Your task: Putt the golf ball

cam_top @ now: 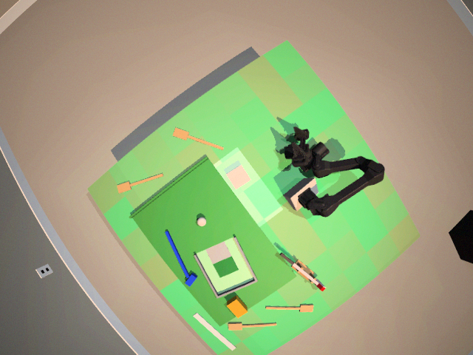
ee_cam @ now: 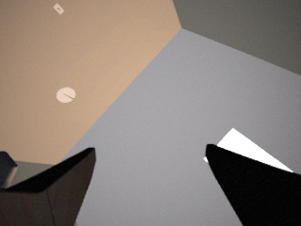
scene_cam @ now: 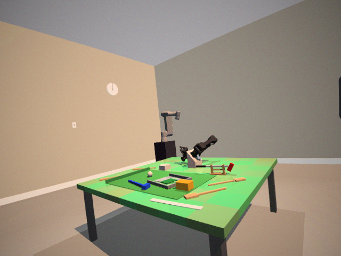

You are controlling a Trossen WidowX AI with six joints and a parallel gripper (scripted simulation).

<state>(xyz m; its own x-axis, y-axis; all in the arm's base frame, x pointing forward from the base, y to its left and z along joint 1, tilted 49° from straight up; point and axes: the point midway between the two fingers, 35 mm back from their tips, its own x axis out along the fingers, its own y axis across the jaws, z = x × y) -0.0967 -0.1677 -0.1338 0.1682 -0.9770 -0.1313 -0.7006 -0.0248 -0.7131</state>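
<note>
Right now my gripper tip is 28 cm short of the beige block, 15 cm above it and 1 cm to the right of it. Round my gripper tip: white golf ball: 53 cm ahead, 15 cm below, 8 cm to the left; then blue putter: 74 cm ahead, 17 cm to the left, 15 cm below; then red putter: 56 cm to the left, 28 cm ahead, 11 cm below.
</note>
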